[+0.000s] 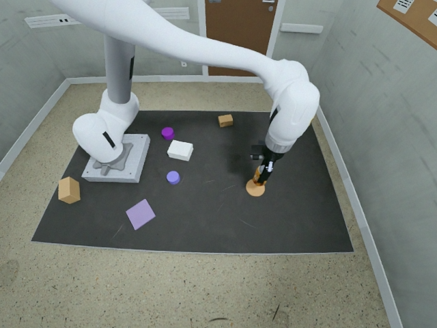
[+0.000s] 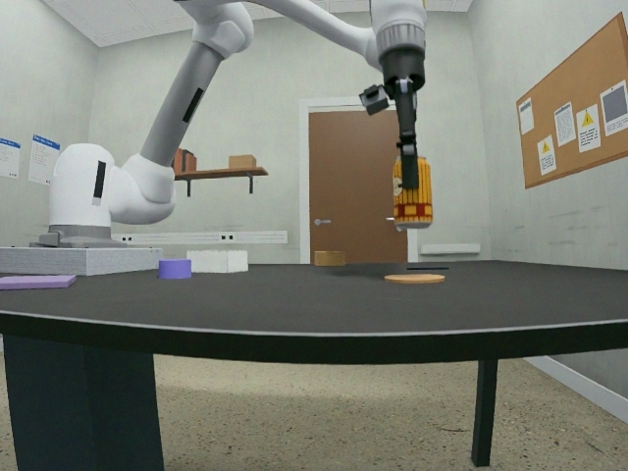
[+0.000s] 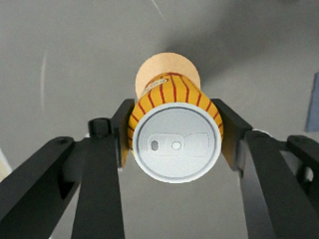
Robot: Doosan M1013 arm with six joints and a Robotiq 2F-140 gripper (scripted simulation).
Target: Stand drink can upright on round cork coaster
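My hand is 170 mm above the round cork coaster. Round my hand: drink can (30 mm below); dark square coaster (270 mm to the left, 170 mm below, 80 mm ahead); lilac cylinder (450 mm behind, 160 mm below, 20 mm to the left).
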